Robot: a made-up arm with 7 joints.
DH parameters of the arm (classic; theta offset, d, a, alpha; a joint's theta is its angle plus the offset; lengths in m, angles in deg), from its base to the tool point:
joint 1: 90 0.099 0.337 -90
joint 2: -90 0.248 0.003 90
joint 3: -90 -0.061 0.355 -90
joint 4: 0 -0.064 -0.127 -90
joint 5: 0 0.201 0.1 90
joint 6: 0 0.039 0.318 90
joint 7: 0 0.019 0.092 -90
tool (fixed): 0 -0.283 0 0
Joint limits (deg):
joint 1: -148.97..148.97
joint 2: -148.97..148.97
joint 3: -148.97..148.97
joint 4: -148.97..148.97
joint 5: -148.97..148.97
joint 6: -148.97..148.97
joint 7: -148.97..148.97
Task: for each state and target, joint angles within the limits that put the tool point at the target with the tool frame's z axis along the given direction. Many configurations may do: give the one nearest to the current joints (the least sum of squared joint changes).
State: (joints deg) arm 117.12 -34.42 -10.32 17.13 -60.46 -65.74 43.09
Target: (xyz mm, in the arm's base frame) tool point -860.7 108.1 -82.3 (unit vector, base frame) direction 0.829 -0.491 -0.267
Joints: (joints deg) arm 90.69 -83.33 -47.77 57.05 -86.42 -100.56 35.80
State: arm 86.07 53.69 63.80 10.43 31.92 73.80 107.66
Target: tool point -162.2 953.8 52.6 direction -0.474 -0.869 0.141
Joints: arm 64.35 27.17 26.35 -30.98 45.42 26.10 95.28
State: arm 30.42 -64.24 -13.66 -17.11 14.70 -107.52 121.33
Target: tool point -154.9 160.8 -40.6 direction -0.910 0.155 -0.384
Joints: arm 51.29 -17.67 -62.42 -46.82 17.61 -87.52 136.32
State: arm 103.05 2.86 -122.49 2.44 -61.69 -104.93 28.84
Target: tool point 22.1 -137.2 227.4 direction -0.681 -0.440 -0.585
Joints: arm 113.42 49.33 -97.15 -16.12 -89.44 -79.28 62.27
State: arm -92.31 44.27 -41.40 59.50 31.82 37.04 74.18
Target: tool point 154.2 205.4 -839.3 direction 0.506 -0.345 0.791
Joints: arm -61.80 45.47 -40.67 14.68 30.87 28.14 44.91
